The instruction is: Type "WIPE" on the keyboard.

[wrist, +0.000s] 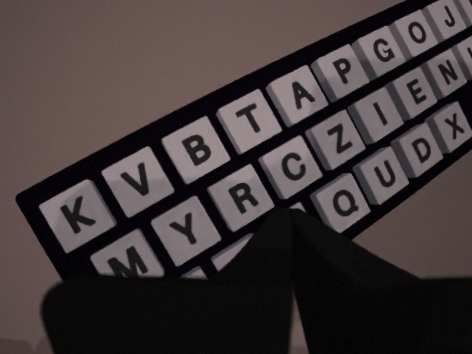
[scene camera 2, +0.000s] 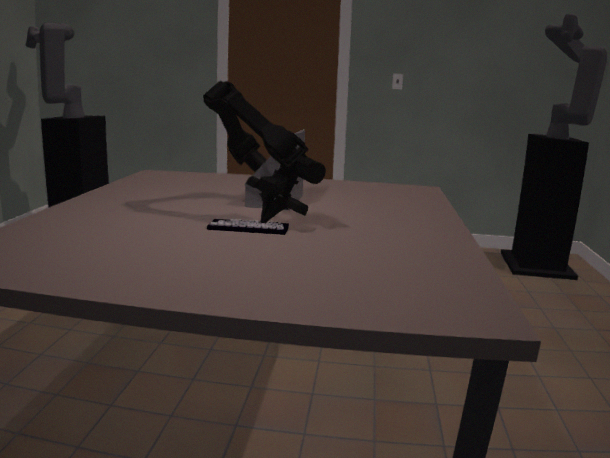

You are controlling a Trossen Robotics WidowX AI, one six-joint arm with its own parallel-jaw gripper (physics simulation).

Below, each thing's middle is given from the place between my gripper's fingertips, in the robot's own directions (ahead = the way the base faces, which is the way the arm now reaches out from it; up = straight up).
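There's the keyboard (wrist: 77,262), and it's 2 cm ahead of my hand and 3 cm to the right of it.
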